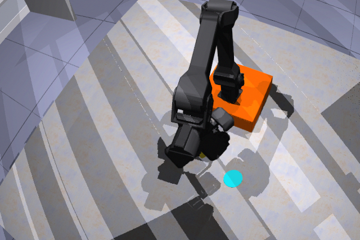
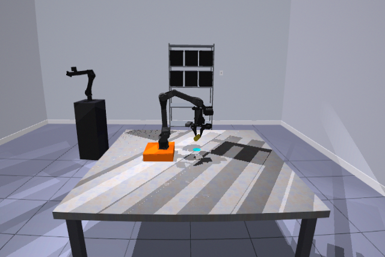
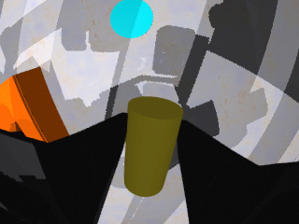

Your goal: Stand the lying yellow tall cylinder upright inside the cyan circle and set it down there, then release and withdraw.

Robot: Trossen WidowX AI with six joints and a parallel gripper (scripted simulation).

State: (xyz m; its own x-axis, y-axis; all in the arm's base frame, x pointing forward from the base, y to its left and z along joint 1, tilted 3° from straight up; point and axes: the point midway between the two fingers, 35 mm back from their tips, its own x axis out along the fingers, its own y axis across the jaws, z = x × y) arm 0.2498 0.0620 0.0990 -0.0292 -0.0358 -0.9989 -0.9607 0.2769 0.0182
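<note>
Now: the cyan circle 14 cm below my gripper tip, 9 cm to the left of it and 2 cm behind it. Also, from my gripper tip: yellow tall cylinder (2 cm to the right, 1 cm behind).
</note>
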